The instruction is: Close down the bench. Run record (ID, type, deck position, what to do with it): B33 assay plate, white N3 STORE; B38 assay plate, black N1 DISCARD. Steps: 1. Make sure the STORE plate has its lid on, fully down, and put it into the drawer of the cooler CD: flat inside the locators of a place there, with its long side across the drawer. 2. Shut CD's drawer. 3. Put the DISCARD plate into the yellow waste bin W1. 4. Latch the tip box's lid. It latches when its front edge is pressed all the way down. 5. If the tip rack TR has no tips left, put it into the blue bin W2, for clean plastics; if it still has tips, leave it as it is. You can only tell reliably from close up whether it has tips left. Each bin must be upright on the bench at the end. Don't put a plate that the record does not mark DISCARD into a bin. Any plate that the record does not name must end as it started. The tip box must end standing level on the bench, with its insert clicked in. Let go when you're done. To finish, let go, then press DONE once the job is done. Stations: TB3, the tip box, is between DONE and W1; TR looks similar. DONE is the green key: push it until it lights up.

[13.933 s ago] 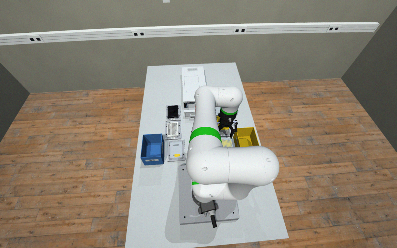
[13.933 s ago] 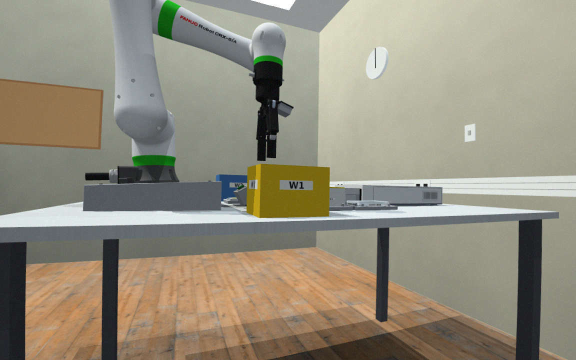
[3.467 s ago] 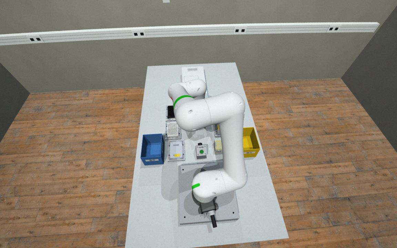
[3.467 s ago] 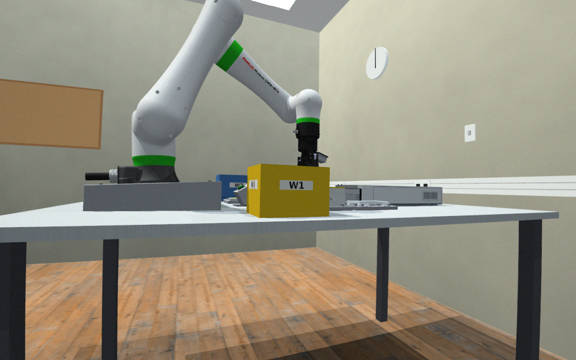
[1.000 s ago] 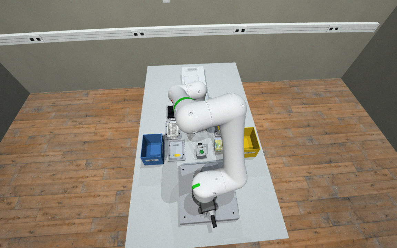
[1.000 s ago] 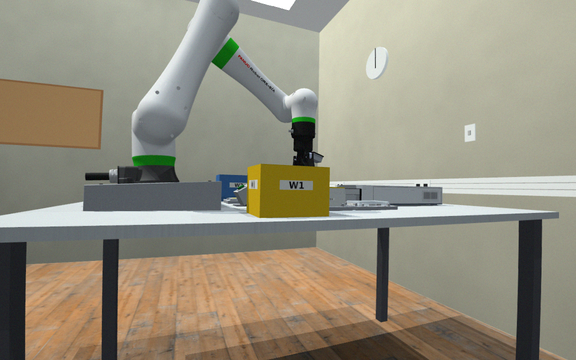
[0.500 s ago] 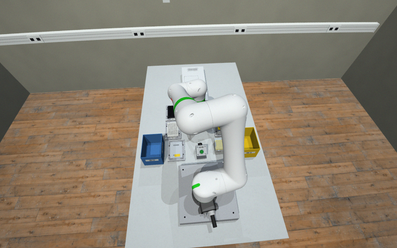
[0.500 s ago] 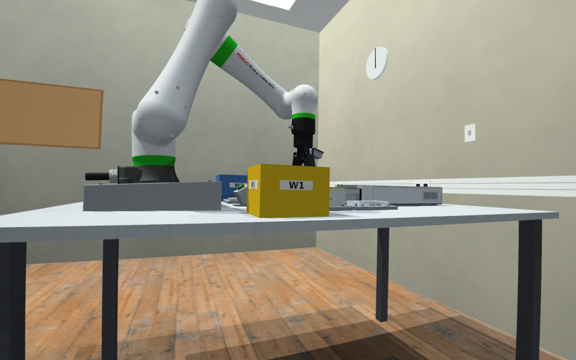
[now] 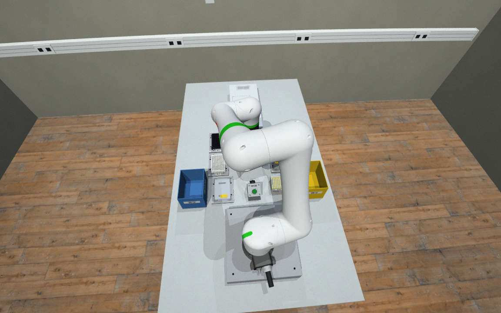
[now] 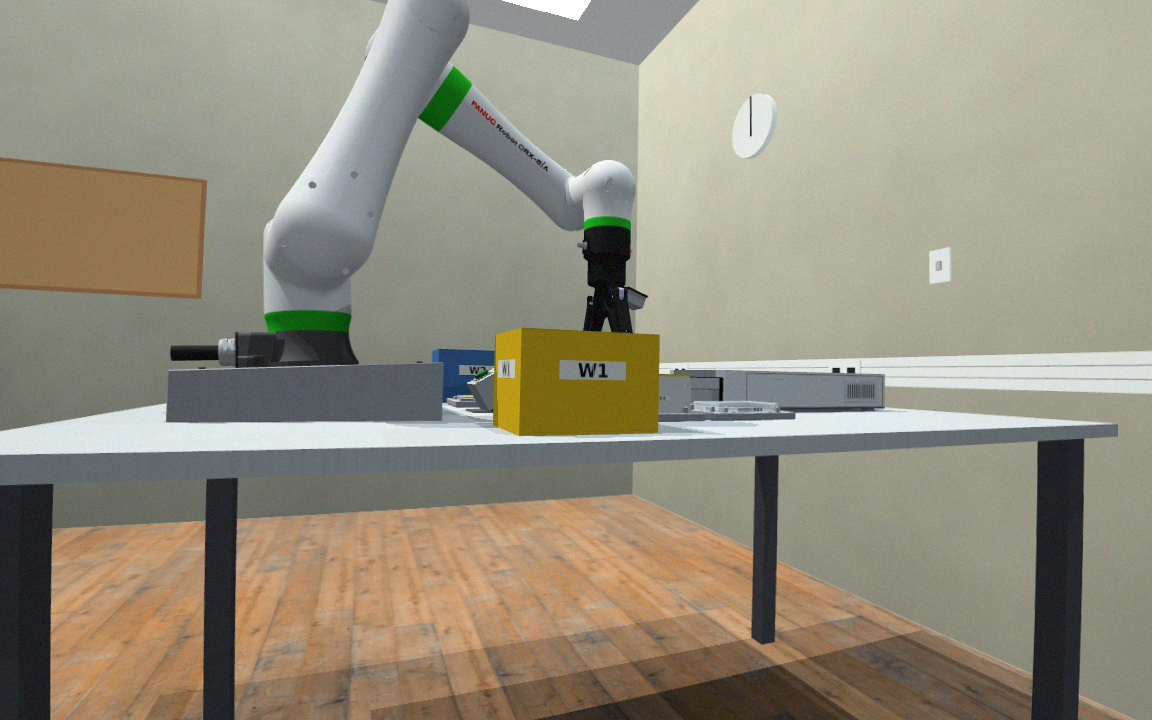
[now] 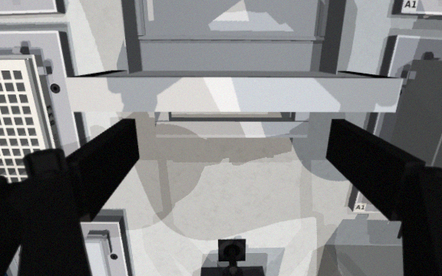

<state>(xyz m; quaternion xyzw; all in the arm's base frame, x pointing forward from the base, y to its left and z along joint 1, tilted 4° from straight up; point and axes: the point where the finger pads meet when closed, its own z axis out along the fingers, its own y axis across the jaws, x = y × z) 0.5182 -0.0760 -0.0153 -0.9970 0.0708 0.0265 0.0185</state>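
Right now my hand is 190 mm to the right of the clear plate lid, 160 mm past it and 60 mm above it. Also, from my hand: nest N4: 180 mm to the right, 70 mm below, 40 mm behind; tip rack TR: 190 mm to the right, 50 mm behind, 30 mm below; drawer: 140 mm ahead, 40 mm below, 20 mm to the right.
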